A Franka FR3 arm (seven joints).
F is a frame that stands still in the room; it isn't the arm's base.
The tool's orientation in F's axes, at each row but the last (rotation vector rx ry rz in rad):
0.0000 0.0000 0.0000
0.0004 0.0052 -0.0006
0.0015 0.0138 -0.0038
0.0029 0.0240 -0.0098
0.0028 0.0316 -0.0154
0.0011 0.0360 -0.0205
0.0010 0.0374 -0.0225
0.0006 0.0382 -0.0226
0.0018 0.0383 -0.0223
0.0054 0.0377 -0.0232
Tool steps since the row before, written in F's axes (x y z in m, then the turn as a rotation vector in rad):
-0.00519 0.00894 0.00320 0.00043 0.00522 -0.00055
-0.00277 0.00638 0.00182 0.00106 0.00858 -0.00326
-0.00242 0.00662 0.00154 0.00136 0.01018 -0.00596
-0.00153 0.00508 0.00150 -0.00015 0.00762 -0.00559
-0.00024 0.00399 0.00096 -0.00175 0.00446 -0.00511
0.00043 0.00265 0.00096 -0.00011 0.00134 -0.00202
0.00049 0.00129 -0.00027 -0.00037 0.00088 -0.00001
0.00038 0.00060 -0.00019 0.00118 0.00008 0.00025
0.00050 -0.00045 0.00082 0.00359 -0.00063 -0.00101
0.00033 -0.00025 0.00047 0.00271 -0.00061 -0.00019
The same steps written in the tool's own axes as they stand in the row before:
-0.00519 0.00894 0.00320 0.00043 0.00522 -0.00055
-0.00278 0.00638 0.00180 0.00107 0.00858 -0.00326
-0.00247 0.00661 0.00150 0.00140 0.01018 -0.00596
-0.00162 0.00507 0.00145 -0.00009 0.00760 -0.00561
-0.00033 0.00399 0.00094 -0.00166 0.00442 -0.00518
0.00034 0.00266 0.00097 -0.00006 0.00134 -0.00202
0.00047 0.00130 -0.00025 -0.00039 0.00087 -0.00003
0.00037 0.00061 -0.00018 0.00117 0.00011 0.00029
0.00048 -0.00044 0.00084 0.00364 -0.00055 -0.00087
0.00032 -0.00024 0.00048 0.00273 -0.00055 -0.00008

